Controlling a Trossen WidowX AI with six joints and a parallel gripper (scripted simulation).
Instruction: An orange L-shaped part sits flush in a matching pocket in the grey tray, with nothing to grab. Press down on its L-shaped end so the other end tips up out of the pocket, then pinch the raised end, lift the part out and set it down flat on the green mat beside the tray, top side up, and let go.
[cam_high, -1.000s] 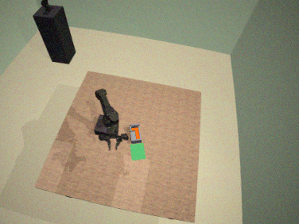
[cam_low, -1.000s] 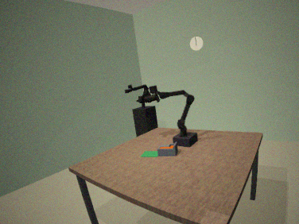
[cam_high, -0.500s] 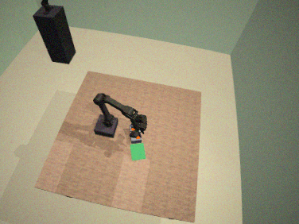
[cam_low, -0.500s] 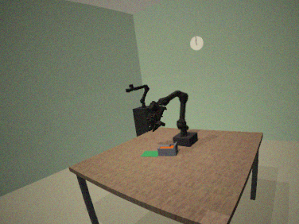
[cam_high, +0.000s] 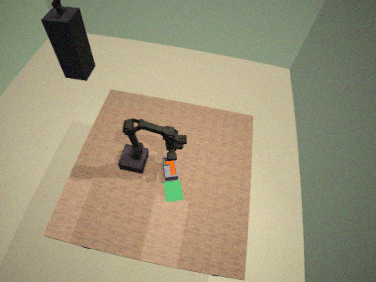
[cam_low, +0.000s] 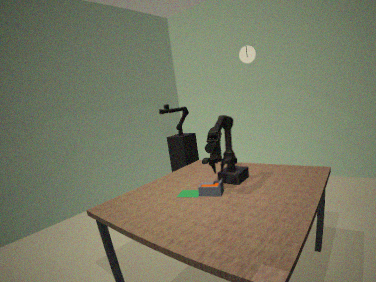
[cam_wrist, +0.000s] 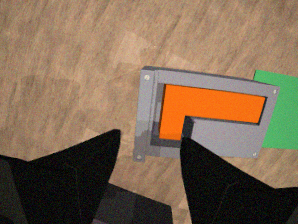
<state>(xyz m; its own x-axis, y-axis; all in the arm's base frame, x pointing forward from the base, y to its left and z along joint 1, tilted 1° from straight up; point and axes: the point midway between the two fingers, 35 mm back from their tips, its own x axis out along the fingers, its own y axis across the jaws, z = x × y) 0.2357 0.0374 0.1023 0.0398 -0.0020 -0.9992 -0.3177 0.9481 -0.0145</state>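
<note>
The orange L-shaped part is 9 cm below my gripper tip, 5 cm to the right of it and 1 cm ahead of it. Also, from my gripper tip: green mat 21 cm to the right, 16 cm below, 6 cm ahead.
</note>
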